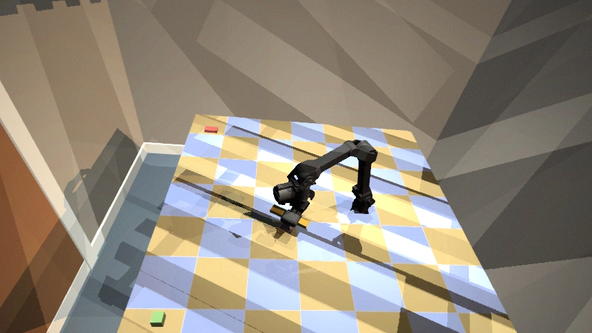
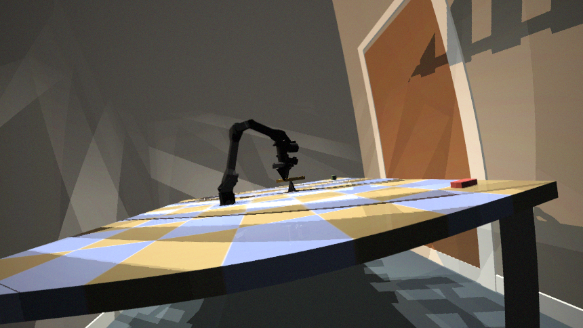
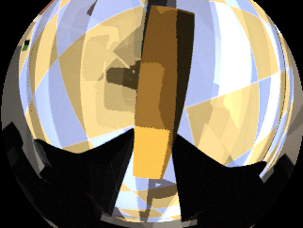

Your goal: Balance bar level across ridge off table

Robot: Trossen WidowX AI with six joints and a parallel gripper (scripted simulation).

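The bar lies 30 mm ahead of my gripper tip and 10 mm to the right of it. The rest, counted from my gripper tip: green block: 430 mm ahead, 360 mm to the left, 50 mm below; red block: 430 mm ahead, 640 mm to the right, 60 mm below.
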